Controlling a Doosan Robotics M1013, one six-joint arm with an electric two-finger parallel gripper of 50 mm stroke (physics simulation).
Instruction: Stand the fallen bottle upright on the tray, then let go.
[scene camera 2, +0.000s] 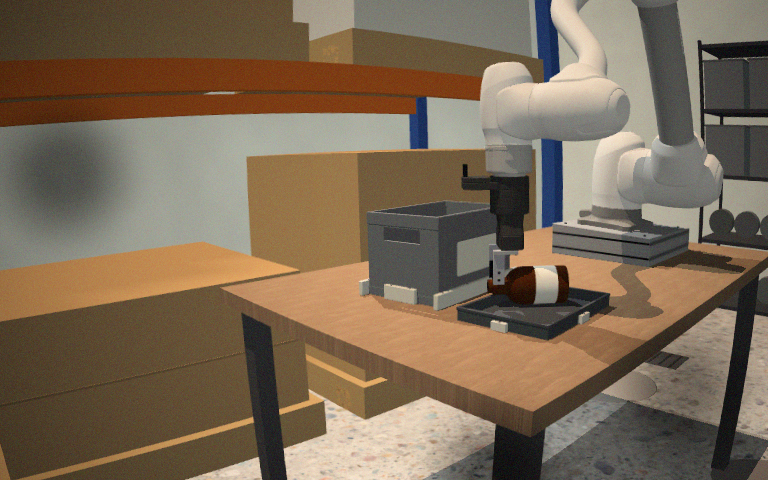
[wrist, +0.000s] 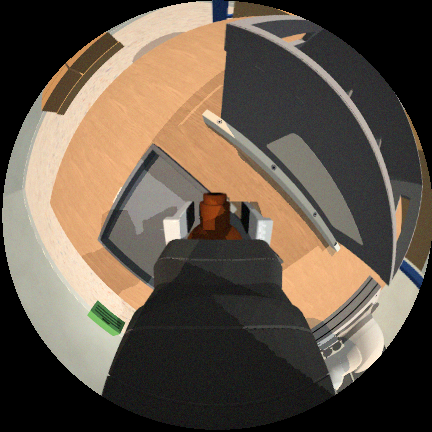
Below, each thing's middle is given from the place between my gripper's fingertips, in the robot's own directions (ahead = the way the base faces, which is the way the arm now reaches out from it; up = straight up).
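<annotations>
Brown bottle (scene camera 2: 526, 284): 10 mm below my hand, 50 mm behind, 50 mm to the left.
</annotations>
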